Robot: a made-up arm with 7 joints.
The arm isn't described. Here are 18 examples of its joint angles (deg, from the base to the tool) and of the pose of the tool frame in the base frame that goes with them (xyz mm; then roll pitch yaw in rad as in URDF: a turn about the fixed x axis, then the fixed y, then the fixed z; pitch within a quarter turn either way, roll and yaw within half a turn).
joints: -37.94 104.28 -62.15 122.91 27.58 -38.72 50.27
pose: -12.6 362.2 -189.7 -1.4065 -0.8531 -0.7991
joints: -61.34 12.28 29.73 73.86 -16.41 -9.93 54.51
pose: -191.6 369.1 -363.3 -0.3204 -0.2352 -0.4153
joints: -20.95 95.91 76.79 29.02 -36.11 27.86 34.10
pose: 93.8 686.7 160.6 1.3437 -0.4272 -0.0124
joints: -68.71 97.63 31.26 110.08 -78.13 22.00 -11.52
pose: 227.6 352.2 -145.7 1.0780 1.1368 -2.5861
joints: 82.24 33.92 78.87 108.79 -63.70 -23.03 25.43
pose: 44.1 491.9 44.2 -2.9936 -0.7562 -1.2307
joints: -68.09 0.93 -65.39 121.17 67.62 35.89 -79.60
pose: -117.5 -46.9 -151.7 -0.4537 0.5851 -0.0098
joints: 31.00 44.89 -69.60 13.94 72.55 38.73 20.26
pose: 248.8 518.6 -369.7 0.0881 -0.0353 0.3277
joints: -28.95 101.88 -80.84 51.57 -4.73 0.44 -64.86
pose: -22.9 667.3 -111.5 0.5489 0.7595 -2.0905
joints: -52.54 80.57 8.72 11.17 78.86 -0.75 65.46
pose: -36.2 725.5 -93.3 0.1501 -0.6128 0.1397
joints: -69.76 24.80 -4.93 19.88 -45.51 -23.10 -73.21
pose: -447.2 389.2 -263.1 0.7070 0.3100 -1.1705
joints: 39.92 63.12 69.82 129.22 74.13 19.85 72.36
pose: -19.4 368.3 136.5 1.7104 0.1013 -2.9540
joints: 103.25 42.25 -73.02 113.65 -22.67 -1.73 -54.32
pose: 279.0 116.0 140.4 2.9379 0.7132 -2.6430
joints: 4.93 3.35 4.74 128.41 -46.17 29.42 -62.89
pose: 223.0 187.4 -114.0 -3.0258 -0.8369 -1.5735
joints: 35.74 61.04 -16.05 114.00 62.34 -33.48 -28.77
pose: 283.3 297.0 15.1 -2.8692 -0.4477 2.7797
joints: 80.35 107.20 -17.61 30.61 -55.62 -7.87 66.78
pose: -95.0 687.5 150.1 0.9269 0.0217 -0.1177
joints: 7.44 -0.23 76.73 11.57 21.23 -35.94 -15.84
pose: 86.2 212.8 -563.3 -0.0063 -0.7741 1.9059
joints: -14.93 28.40 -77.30 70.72 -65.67 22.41 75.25
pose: -65.2 128.5 -463.5 -0.7679 -0.0801 -2.3760
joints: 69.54 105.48 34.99 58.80 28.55 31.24 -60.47
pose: -164.8 554.2 264.9 -1.4794 -0.7186 -2.2682
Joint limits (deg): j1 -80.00..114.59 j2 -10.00..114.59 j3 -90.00..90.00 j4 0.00..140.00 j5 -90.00..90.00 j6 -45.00..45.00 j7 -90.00..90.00
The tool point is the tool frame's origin. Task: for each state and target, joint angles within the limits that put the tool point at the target. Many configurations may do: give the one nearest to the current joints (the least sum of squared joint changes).
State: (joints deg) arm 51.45 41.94 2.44 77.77 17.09 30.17 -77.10
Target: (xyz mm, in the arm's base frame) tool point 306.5 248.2 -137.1
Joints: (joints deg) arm 16.49 35.68 -12.68 106.07 17.09 30.17 -77.10
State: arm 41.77 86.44 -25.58 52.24 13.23 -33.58 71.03
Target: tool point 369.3 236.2 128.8
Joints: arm 74.20 40.80 -34.29 92.54 13.23 -33.58 71.03
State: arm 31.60 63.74 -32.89 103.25 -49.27 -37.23 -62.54
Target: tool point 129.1 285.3 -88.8
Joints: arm 17.15 102.01 -56.33 139.88 -49.27 -37.23 -62.54
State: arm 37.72 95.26 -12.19 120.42 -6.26 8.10 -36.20
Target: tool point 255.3 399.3 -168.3
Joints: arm 10.83 77.94 -35.96 95.56 -6.26 8.10 -36.20
